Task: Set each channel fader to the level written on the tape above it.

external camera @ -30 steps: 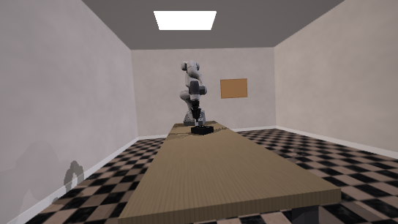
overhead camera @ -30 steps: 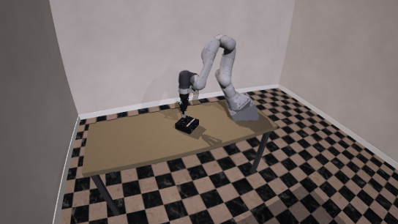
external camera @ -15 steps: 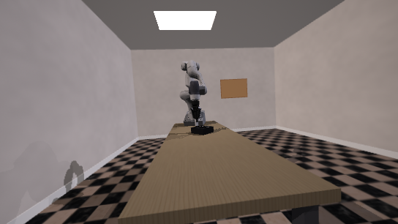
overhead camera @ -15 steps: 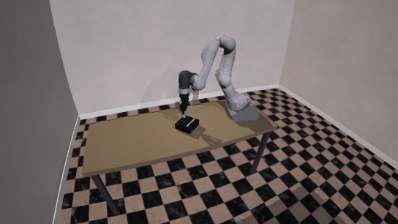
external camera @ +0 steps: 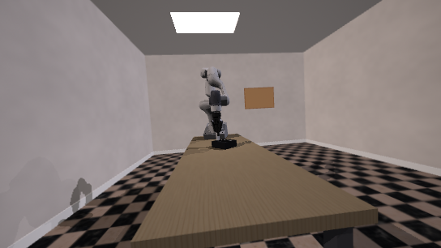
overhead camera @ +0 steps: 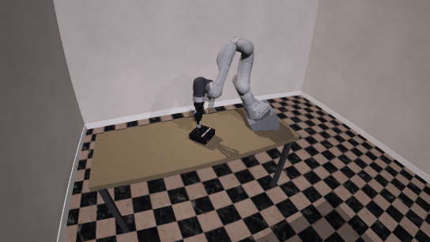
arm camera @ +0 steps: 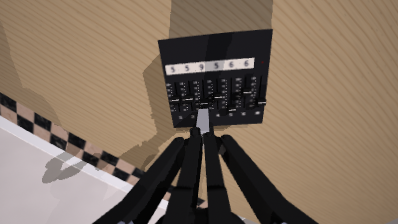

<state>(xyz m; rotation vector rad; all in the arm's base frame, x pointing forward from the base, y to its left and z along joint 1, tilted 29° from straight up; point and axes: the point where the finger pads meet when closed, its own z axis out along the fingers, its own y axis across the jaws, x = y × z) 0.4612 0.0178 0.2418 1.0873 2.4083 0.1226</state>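
The channel fader cap lies 10 mm behind my hand, 20 mm to the left of it and 30 mm below it. Round my hand: master fader 60 mm ahead, 70 mm to the left, 30 mm below.
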